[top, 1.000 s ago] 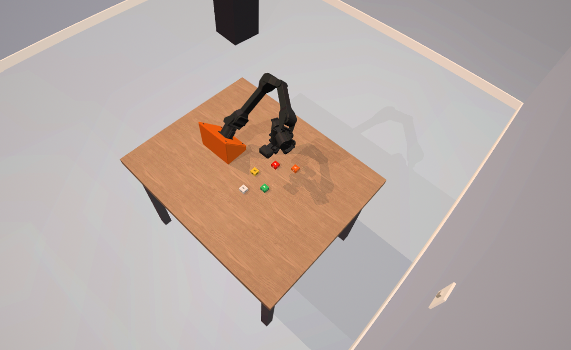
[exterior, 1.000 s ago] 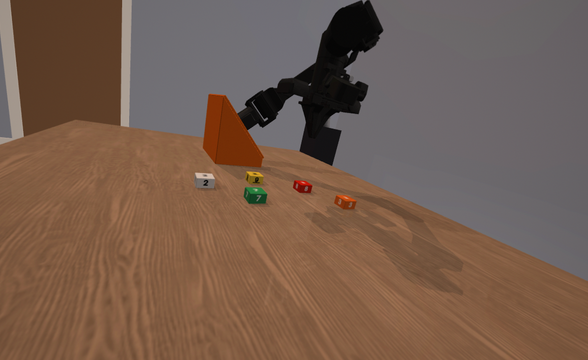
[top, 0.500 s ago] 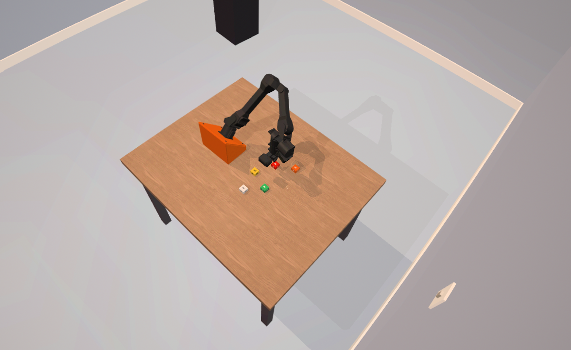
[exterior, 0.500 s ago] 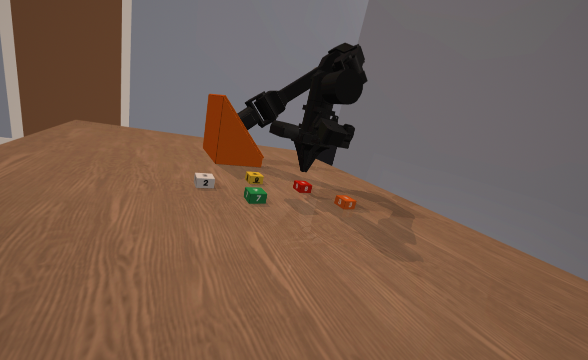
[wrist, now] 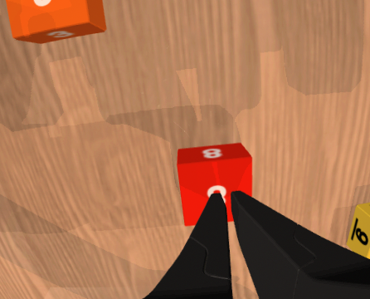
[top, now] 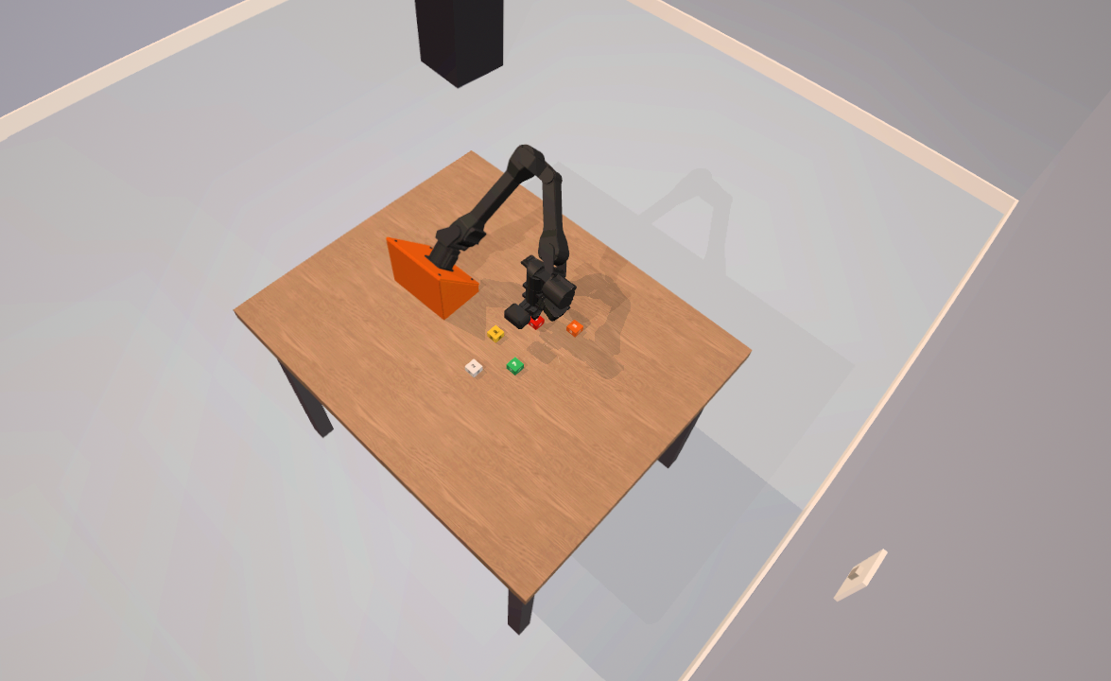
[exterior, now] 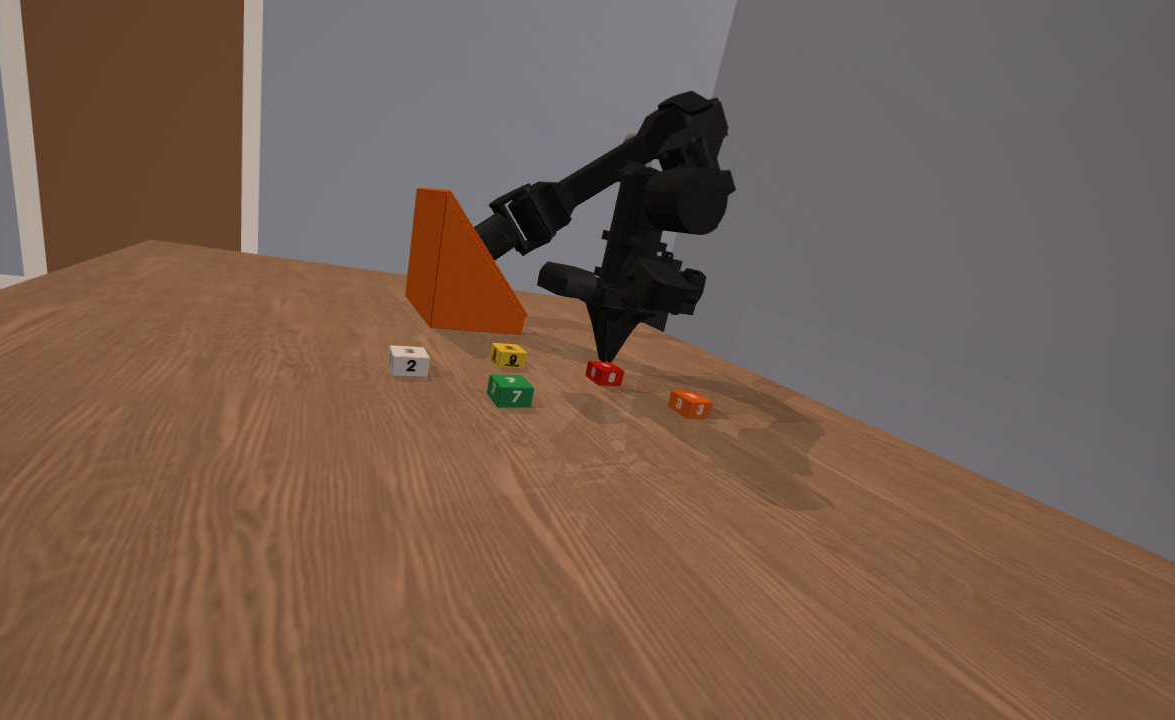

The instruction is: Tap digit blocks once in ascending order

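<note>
Right now my gripper tip is 1 cm above the red block marked 8. From my gripper tip the other things lie so: green block marked 7 (7 cm ahead, 13 cm to the right, 1 cm below); then orange block marked 3 (9 cm ahead, 7 cm to the left, 1 cm below); then yellow block (4 cm behind, 11 cm to the right, 1 cm below).
</note>
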